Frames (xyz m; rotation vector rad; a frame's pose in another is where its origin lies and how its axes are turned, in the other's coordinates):
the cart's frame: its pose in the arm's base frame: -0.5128 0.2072 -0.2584 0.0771 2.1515 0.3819
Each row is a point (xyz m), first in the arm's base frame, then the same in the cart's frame.
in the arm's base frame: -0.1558 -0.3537 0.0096
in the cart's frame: -0.5288 -0.4838 0.0124
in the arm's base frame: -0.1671 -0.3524 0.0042
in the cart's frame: -0.5178 -0.4832 0.0064
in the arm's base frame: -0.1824 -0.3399 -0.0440
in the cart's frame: -0.4683 -0.4844 0.0225
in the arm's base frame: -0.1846 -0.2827 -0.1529
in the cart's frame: -0.3693 -0.4626 0.0923
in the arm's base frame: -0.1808 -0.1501 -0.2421
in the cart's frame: -0.2745 -0.3637 0.1747
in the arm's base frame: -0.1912 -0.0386 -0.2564
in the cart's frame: -0.2352 -0.2611 0.2008
